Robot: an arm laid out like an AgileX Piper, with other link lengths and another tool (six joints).
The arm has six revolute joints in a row. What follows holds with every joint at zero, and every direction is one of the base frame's. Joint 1 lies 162.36 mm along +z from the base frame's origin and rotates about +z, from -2.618 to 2.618 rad. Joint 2 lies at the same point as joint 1 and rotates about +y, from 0 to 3.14 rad. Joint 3 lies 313.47 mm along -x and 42.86 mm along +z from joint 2 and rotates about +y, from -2.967 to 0 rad. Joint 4 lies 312.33 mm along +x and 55.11 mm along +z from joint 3 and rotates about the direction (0.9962, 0, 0.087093), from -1.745 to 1.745 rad. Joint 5 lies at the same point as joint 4 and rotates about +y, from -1.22 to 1.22 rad. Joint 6 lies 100.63 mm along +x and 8.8 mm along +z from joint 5 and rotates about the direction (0.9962, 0, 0.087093), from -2.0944 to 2.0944 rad. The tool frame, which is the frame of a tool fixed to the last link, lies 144.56 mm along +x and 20 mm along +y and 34.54 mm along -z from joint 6; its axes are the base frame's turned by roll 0.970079, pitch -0.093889 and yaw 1.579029 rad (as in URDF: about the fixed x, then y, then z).
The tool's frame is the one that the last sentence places.
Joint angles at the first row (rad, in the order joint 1, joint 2, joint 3, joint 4, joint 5, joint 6):
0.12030 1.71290 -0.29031 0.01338 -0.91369 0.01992
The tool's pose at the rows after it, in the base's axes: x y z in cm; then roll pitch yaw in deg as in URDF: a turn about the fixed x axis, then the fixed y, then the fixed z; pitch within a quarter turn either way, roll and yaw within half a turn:
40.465 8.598 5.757 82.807 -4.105 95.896
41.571 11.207 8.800 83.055 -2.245 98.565
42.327 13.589 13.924 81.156 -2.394 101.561
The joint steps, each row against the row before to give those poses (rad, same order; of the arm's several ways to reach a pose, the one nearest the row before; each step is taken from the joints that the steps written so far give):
0.07345 -0.09132 -0.07063 0.06719 0.12583 -0.07044
0.08103 -0.08417 -0.08157 0.09324 0.16669 -0.10138
0.04426 -0.11494 -0.08293 0.04226 0.16221 -0.05628

